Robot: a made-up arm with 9 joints. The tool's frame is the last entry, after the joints.
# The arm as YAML. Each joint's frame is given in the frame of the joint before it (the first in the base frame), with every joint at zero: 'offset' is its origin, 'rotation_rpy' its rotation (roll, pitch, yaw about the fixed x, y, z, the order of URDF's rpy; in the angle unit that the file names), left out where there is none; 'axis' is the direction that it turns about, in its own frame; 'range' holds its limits. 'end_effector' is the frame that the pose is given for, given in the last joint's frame.
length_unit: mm
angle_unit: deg
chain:
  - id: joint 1
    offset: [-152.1, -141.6, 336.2]
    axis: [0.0, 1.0, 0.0]
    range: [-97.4, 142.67]
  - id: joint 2
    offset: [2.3, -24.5, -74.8]
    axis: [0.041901, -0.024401, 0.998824]
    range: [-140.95, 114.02]
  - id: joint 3
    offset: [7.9, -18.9, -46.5]
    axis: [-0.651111, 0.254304, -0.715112]
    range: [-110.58, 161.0]
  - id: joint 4
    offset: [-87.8, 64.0, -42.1]
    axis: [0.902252, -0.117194, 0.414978]
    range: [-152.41, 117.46]
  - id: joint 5
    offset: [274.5, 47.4, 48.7]
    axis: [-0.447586, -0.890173, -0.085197]
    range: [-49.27, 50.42]
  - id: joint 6
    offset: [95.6, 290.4, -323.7]
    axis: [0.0, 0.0, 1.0]
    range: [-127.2, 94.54]
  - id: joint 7
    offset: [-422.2, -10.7, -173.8]
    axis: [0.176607, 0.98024, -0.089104]
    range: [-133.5, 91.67]
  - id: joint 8
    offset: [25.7, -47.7, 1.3]
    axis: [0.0, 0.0, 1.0]
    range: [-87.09, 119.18]
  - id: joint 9
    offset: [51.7, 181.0, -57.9]
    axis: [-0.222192, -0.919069, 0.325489]
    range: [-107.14, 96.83]
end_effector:
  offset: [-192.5, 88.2, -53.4]
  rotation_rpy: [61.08, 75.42, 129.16]
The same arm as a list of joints. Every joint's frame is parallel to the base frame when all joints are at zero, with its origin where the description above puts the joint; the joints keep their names.
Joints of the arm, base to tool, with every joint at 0 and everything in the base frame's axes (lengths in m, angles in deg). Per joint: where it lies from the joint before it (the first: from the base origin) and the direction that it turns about. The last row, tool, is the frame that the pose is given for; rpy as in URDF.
joint 1: axis 0 1 0 origin -0.1521 -0.1416 0.3362
joint 2: axis 0.041901 -0.024401 0.998824 origin 0.0023 -0.0245 -0.0748
joint 3: axis -0.651111 0.254304 -0.715112 origin 0.0079 -0.0189 -0.0465
joint 4: axis 0.902252 -0.117194 0.414978 origin -0.0878 0.064 -0.0421
joint 5: axis -0.447586 -0.890173 -0.085197 origin 0.2745 0.0474 0.0487
joint 6: axis 0 0 1 origin 0.0956 0.2904 -0.3237
joint 7: axis 0.176607 0.98024 -0.089104 origin -0.4222 -0.0107 -0.1738
joint 8: axis 0 0 1 origin 0.0257 -0.0477 0.0013
joint 9: axis -0.222192 -0.919069 0.325489 origin 0.0517 0.181 -0.0579
tool: origin -0.1925 0.0882 -0.0534 rpy 61.08 75.42 129.16
Joint limits (deg, base to tool): -97.4..142.67 -140.95..114.02 -110.58..161 -152.41..117.46 -49.27..50.42 -127.2..94.54 -133.5..91.67 -87.09..119.18 -107.14..96.83

